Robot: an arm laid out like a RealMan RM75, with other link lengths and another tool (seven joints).
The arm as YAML. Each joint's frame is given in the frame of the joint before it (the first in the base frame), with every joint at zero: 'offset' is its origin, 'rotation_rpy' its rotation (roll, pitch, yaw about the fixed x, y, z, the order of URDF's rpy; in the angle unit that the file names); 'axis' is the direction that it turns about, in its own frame. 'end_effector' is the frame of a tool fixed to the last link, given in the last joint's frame.
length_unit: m
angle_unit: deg
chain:
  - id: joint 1
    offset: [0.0, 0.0, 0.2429]
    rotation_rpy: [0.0, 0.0, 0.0]
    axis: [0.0, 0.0, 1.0]
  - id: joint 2
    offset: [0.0, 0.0, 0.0]
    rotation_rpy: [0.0, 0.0, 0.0]
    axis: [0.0, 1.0, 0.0]
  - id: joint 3
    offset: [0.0, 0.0, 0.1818]
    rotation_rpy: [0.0, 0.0, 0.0]
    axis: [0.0, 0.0, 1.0]
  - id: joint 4
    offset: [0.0, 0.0, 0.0]
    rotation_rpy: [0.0, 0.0, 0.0]
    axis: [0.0, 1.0, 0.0]
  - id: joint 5
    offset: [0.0, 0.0, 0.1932]
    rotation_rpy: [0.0, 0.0, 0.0]
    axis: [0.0, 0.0, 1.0]
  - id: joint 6
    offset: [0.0, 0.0, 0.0]
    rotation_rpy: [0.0, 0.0, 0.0]
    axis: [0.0, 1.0, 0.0]
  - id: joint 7
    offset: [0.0, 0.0, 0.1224]
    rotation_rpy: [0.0, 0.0, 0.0]
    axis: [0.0, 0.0, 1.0]
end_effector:
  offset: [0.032, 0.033, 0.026]
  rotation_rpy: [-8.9, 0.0, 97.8]
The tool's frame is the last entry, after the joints.
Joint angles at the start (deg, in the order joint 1, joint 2, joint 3, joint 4, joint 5, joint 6, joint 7):
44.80, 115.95, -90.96, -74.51, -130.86, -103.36, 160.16
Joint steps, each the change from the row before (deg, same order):
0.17, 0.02, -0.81, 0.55, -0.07, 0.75, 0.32
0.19, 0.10, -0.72, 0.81, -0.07, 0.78, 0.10
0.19, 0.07, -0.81, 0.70, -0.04, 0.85, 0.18
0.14, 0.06, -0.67, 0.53, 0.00, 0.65, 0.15
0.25, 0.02, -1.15, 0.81, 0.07, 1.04, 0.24
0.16, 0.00, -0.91, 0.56, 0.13, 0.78, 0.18
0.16, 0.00, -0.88, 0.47, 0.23, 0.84, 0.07
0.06, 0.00, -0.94, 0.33, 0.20, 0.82, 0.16
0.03, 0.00, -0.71, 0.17, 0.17, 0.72, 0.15
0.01, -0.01, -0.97, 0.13, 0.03, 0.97, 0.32
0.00, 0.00, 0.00, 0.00, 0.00, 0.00, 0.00
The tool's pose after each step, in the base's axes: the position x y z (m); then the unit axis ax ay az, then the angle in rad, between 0 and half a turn. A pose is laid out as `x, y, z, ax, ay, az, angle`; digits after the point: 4 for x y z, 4 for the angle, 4 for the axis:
0.0800, 0.2099, 0.0109, -0.3672, 0.9263, -0.0848, 2.8566
0.0811, 0.2099, 0.0077, -0.3665, 0.9264, -0.0864, 2.8520
0.0819, 0.2100, 0.0045, -0.3664, 0.9264, -0.0873, 2.8467
0.0826, 0.2098, 0.0019, -0.3664, 0.9263, -0.0883, 2.8427
0.0838, 0.2096, -0.0020, -0.3672, 0.9258, -0.0900, 2.8358
0.0847, 0.2093, -0.0049, -0.3680, 0.9253, -0.0914, 2.8313
0.0851, 0.2090, -0.0077, -0.3701, 0.9244, -0.0921, 2.8296
0.0857, 0.2084, -0.0106, -0.3720, 0.9236, -0.0926, 2.8272
0.0859, 0.2081, -0.0128, -0.3737, 0.9230, -0.0918, 2.8262
0.0864, 0.2079, -0.0158, -0.3760, 0.9223, -0.0899, 2.8214
0.0864, 0.2079, -0.0158, -0.3760, 0.9223, -0.0899, 2.8214

